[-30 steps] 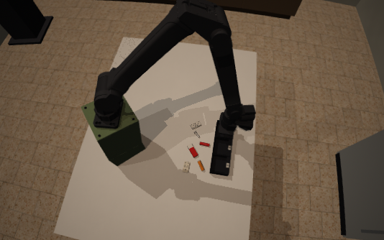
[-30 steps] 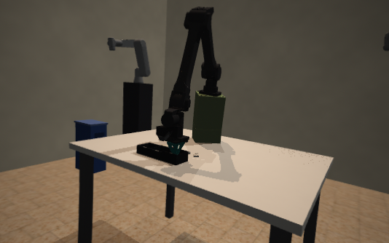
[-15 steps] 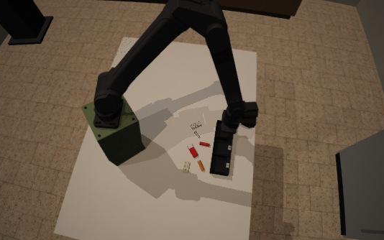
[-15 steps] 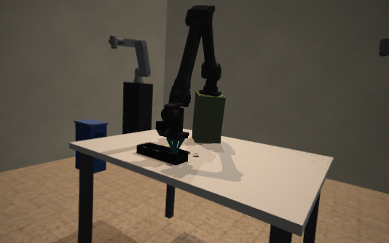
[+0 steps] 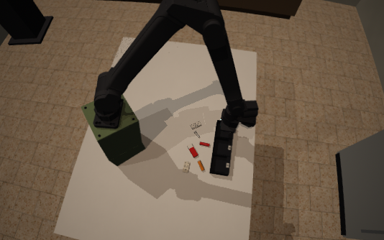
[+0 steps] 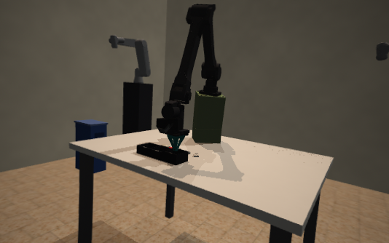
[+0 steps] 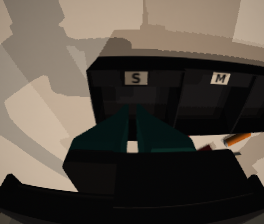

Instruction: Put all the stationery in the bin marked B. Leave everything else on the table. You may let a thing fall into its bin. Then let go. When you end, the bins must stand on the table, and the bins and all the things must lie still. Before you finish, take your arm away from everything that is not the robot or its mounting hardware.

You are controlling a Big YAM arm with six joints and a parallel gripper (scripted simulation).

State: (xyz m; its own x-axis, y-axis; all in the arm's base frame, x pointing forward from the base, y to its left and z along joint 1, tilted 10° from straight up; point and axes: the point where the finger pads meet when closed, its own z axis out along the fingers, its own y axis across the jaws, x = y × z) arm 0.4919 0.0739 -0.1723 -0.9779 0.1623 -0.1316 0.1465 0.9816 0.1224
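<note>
Right now my hand is 16 cm past the red block, 9 cm to the left of it and 5 cm above it. Round my hand: row of bins (2 cm behind, 9 cm to the right, 3 cm below); then metal clip (14 cm behind, 1 cm to the right, 5 cm below); then orange stick (12 cm behind, 17 cm to the right, 5 cm below).
</note>
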